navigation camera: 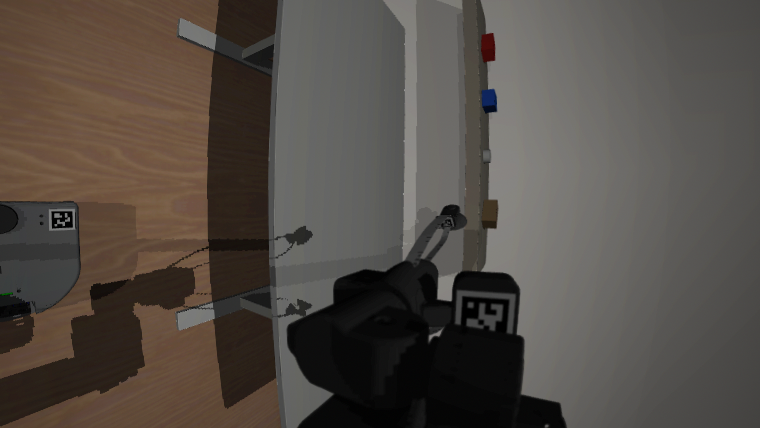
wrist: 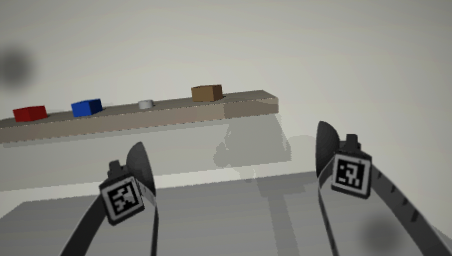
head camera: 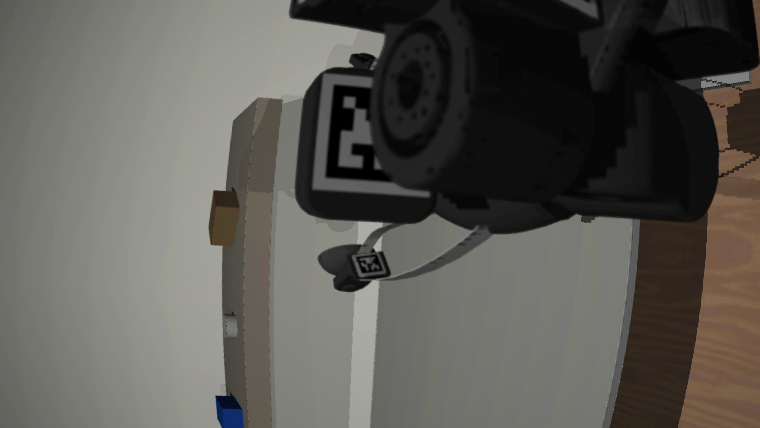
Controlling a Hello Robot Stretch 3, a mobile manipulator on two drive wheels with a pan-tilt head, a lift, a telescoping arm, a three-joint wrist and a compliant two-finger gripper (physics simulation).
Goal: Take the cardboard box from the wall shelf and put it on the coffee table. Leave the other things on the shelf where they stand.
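Frame: origin at the robot's base, x ahead, y left, z up, level; millimetres.
Where they show: gripper, fingertip midpoint: (navigation camera: 454,263).
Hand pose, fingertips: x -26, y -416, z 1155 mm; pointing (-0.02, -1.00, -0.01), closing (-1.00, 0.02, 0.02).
Each offset is from my fingertips to the centre of the thing. Level surfaces: height alone.
The brown cardboard box @[dx +58, dy -681, dz -23 mm] (head camera: 224,217) (navigation camera: 490,214) (wrist: 206,93) stands upright on the wall shelf (head camera: 257,308) (navigation camera: 472,132) (wrist: 125,119), near the shelf's right end in the wrist view. My gripper (wrist: 232,151) is open, its two fingertips wide apart with nothing between them. It is in front of the shelf and apart from the box, which shows above and beyond the fingers in the wrist view. One fingertip shows in the head and navigation views; the other is hidden there. The grey coffee table @[dz -434 mm] (head camera: 505,319) (navigation camera: 340,132) (wrist: 210,210) stands below the shelf.
On the shelf, a small white cylinder @[dx +271, dy -654, dz -36 mm] (head camera: 230,325) (navigation camera: 486,156) (wrist: 145,104), a blue block @[dx +481, dy -660, dz -26 mm] (head camera: 229,414) (navigation camera: 489,101) (wrist: 86,108) and a red block @[dx +709, dy -674, dz -26 mm] (navigation camera: 488,47) (wrist: 30,114) stand in a row left of the box in the wrist view. My base (navigation camera: 37,255) is on the wooden floor.
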